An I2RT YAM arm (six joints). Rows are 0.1 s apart.
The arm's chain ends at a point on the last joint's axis. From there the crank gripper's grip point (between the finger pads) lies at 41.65 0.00 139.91 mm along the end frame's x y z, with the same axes.
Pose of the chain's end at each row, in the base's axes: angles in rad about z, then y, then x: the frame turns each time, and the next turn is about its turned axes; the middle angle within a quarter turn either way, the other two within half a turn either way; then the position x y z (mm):
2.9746, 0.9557, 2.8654, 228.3, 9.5, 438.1
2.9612, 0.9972, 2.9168, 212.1, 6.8, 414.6
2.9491, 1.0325, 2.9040, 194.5, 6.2, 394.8
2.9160, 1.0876, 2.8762, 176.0, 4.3, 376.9
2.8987, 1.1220, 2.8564, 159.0, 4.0, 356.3
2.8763, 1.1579, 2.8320, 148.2, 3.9, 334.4
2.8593, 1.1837, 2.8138, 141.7, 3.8, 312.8
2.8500, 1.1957, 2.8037, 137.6, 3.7, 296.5
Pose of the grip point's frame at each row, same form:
2.9746, 0.9557, 2.8654, 319.3, 32.8, 326.4
2.9612, 0.9972, 2.9168, 308.2, 21.0, 305.6
2.9491, 1.0325, 2.9040, 294.4, 20.3, 289.3
2.9160, 1.0876, 2.8762, 281.9, 17.7, 277.3
2.8987, 1.1220, 2.8564, 268.3, 17.5, 260.5
2.8763, 1.1579, 2.8320, 261.0, 17.4, 242.8
2.8593, 1.1837, 2.8138, 257.0, 17.3, 224.2
2.8500, 1.1957, 2.8037, 254.0, 17.2, 209.4

